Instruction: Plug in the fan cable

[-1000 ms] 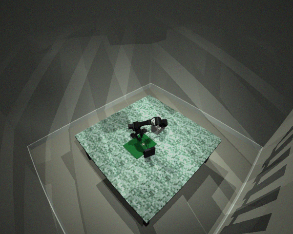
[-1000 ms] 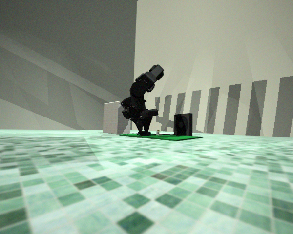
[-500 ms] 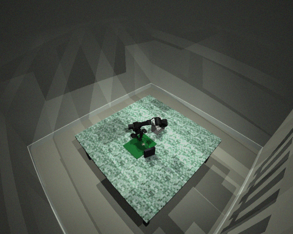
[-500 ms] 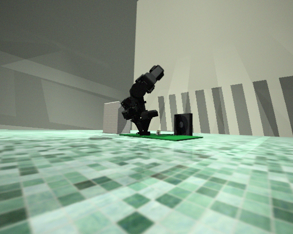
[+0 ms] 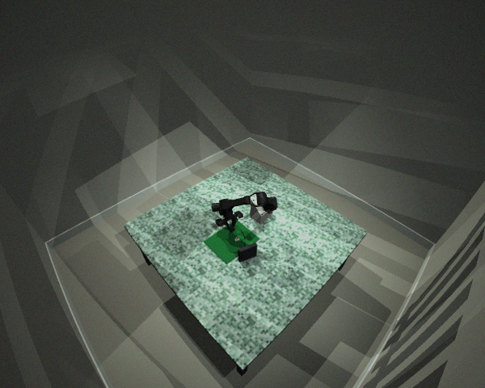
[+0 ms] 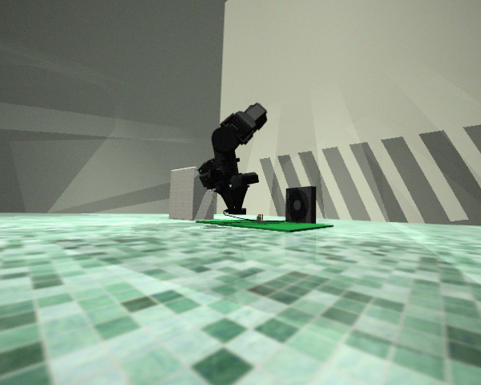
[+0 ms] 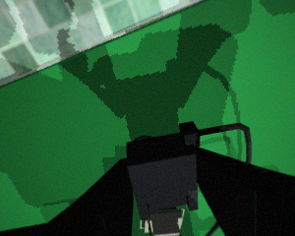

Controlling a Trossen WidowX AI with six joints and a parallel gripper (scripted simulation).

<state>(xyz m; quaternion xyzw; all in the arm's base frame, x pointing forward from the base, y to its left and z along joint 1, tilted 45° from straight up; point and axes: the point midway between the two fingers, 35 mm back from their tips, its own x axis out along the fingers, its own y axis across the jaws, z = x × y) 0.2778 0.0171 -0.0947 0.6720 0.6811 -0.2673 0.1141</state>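
The header key is 2 cm ahead of my gripper tip, 8 cm to the left of it and 2 cm below it. The rest, counted from my gripper tip: white four-pin fan header (2 cm ahead, 9 cm to the left, 3 cm below); green board (5 cm ahead, 7 cm to the left, 4 cm below); black plug (1 cm to the left).
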